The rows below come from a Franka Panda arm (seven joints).
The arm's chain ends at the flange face. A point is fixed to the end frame.
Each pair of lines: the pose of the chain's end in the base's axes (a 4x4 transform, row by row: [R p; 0 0 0 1], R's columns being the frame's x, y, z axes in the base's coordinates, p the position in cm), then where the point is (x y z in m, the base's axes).
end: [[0.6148 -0.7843 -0.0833 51.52], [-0.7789 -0.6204 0.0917 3.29], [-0.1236 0.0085 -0.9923 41.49], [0 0 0 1]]
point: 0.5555 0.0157 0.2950
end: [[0.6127 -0.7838 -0.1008 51.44], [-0.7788 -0.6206 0.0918 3.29], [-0.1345 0.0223 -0.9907 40.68], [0 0 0 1]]
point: 0.5526 0.0157 0.2862
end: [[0.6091 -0.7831 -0.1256 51.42], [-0.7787 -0.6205 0.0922 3.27], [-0.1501 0.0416 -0.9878 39.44], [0 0 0 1]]
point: 0.5494 0.0156 0.2729
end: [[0.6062 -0.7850 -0.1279 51.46], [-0.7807 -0.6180 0.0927 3.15], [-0.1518 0.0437 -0.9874 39.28], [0 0 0 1]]
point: 0.5494 0.0143 0.2712
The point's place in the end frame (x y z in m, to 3 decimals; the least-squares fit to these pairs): 0.053 -0.022 0.114
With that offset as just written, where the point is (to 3 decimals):
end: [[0.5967 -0.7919 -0.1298 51.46], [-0.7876 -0.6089 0.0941 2.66], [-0.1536 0.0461 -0.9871 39.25], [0 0 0 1]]
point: 0.549 0.009 0.271
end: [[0.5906 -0.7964 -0.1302 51.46], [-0.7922 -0.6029 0.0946 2.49], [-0.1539 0.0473 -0.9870 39.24], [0 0 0 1]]
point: 0.549 0.007 0.271
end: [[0.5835 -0.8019 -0.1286 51.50], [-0.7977 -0.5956 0.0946 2.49], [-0.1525 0.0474 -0.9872 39.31], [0 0 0 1]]
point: 0.549 0.007 0.271
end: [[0.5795 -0.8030 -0.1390 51.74], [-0.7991 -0.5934 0.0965 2.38], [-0.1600 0.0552 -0.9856 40.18], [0 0 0 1]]
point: 0.550 0.006 0.280
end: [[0.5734 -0.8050 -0.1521 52.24], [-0.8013 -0.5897 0.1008 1.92], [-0.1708 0.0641 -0.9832 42.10], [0 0 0 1]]
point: 0.553 0.001 0.298
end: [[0.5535 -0.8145 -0.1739 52.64], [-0.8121 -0.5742 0.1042 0.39], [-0.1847 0.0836 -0.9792 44.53], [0 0 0 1]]
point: 0.554 -0.015 0.322
